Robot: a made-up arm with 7 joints.
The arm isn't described. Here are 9 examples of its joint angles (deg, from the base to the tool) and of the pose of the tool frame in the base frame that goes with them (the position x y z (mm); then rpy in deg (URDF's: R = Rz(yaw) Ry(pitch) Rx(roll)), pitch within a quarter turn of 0, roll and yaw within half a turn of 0).
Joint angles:
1: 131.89 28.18 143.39 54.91 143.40 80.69 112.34
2: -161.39 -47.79 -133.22 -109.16 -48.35 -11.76 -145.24
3: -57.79 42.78 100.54 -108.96 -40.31 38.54 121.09
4: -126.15 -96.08 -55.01 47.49 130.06 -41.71 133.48
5: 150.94 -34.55 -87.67 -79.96 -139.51 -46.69 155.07
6: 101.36 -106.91 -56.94 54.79 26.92 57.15 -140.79
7: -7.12 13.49 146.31 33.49 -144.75 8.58 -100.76
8: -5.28 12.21 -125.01 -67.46 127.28 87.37 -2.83
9: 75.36 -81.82 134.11 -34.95 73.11 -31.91 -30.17
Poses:
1: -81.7 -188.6 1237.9 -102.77 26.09 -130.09
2: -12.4 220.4 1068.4 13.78 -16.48 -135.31
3: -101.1 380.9 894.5 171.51 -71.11 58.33
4: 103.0 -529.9 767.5 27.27 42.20 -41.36
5: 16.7 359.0 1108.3 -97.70 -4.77 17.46
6: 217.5 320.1 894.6 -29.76 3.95 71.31
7: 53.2 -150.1 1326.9 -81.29 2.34 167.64
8: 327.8 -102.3 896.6 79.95 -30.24 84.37
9: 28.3 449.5 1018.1 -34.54 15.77 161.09
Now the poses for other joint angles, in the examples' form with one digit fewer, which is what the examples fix.
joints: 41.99 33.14 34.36 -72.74 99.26 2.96 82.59
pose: 37 145 1200 -15.2 6.7 -178.1
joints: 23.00 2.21 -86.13 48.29 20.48 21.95 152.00
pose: 257 155 1182 -130.4 -11.2 -42.8
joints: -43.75 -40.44 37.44 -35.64 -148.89 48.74 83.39
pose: -410 -116 949 -164.0 15.8 66.6
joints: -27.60 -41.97 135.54 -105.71 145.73 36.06 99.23
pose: -6 219 869 168.8 51.7 -49.1
